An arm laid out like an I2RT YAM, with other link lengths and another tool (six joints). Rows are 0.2 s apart.
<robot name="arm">
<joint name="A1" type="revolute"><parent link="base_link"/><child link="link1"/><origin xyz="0 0 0.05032" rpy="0 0 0"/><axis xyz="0 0 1"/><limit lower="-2.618" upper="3.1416"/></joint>
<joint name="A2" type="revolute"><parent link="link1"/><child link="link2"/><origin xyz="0.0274 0.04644 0.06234" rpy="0 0 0"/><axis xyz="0 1 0"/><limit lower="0" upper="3.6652"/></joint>
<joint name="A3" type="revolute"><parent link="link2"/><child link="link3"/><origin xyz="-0.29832 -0.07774 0" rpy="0 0 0"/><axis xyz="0 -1 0"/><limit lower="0" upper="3.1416"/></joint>
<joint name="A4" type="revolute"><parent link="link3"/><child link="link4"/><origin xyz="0.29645 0.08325 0.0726" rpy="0 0 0"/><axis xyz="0 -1 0"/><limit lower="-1.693" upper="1.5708"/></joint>
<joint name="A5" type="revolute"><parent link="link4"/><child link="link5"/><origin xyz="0.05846 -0.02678 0.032" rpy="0 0 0"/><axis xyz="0 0 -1"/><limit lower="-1.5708" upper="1.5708"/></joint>
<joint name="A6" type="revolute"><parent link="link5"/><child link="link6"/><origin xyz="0.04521 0 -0.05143" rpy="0 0 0"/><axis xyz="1 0 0"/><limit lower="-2.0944" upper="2.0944"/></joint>
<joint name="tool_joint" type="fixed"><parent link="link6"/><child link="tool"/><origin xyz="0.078 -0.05 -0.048" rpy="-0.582 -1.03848 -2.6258"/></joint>
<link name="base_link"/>
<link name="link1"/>
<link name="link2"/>
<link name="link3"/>
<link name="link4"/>
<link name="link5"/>
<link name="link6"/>
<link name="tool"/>
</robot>
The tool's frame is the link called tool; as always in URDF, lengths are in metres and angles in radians.
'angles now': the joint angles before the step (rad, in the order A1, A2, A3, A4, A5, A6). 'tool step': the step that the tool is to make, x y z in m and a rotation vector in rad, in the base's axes. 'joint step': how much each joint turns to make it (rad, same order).
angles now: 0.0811 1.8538 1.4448 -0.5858 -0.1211 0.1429
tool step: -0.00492 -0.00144 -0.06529 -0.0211 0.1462 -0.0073
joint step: 0.0007 0.1316 -0.0328 0.0172 0.0119 0.0027
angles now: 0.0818 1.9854 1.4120 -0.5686 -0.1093 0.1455
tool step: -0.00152 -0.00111 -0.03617 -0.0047 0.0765 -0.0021
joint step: -0.0027 0.0873 0.0012 0.0095 -0.0016 0.0000
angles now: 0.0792 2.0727 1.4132 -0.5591 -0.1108 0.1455
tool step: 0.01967 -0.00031 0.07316 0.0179 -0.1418 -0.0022
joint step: -0.0062 -0.1052 0.0969 -0.0594 -0.0081 -0.0007
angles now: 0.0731 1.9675 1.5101 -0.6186 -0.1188 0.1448
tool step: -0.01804 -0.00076 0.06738 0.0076 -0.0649 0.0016
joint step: 0.0003 -0.1343 0.0396 -0.1086 -0.0031 0.0003
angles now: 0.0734 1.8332 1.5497 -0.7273 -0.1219 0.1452
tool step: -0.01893 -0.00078 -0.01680 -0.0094 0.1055 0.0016
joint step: 0.0019 0.0103 -0.0335 -0.0622 0.0015 -0.0005
